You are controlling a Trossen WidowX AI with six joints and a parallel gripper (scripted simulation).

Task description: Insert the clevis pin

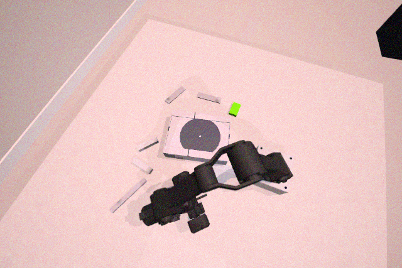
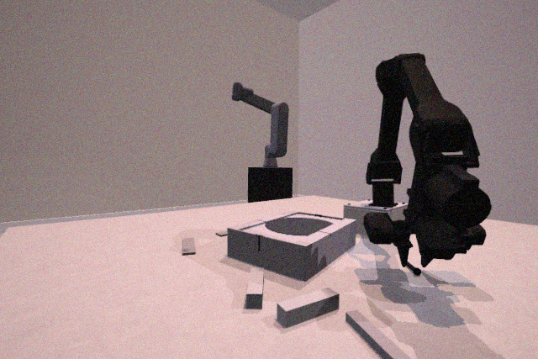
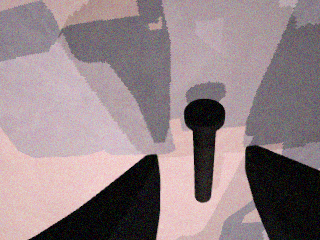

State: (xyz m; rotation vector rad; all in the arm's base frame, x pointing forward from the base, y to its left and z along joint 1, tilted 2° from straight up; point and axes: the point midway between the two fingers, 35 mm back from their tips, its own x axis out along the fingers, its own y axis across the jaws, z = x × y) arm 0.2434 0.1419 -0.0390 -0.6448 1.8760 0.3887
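The steel pin is right at my gripper tip. Also, from my gripper tip: rimmed tray: 6 cm ahead, 23 cm to the right, 3 cm above; dark disc: 5 cm ahead, 22 cm to the right, 5 cm above; bar: 26 cm ahead, 5 cm to the left.
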